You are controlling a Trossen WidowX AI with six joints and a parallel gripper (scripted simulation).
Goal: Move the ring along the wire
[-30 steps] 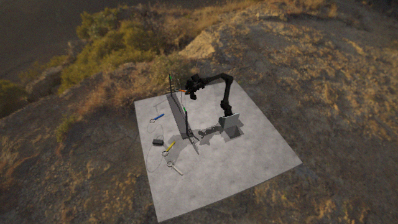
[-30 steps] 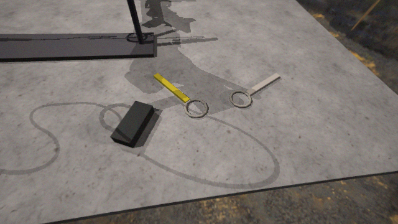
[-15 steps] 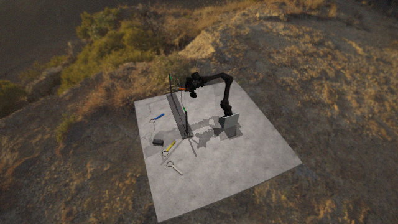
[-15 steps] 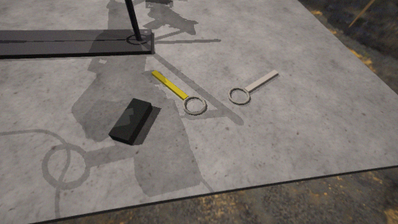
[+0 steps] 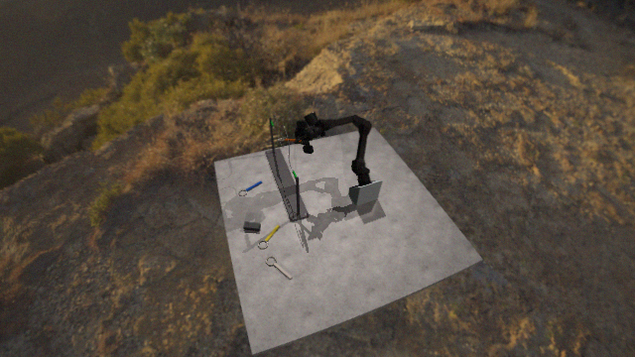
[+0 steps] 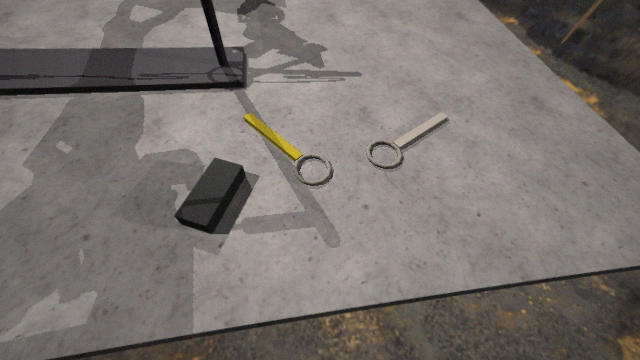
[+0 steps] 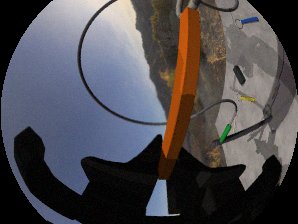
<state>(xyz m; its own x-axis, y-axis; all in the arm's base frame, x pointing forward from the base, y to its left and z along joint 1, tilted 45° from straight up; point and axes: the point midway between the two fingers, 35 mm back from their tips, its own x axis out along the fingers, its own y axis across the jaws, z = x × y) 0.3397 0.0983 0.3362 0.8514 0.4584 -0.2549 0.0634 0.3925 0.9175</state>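
My gripper tip is now 90 mm to the left of the orange-handled ring, 40 mm above it and 20 mm short of it. Round my gripper tip: black block (400 mm below, 310 mm ahead, 160 mm to the left); blue-handled ring (410 mm below, 280 mm ahead, 140 mm to the right); yellow-handled ring (410 mm below, 260 mm to the left, 240 mm ahead).
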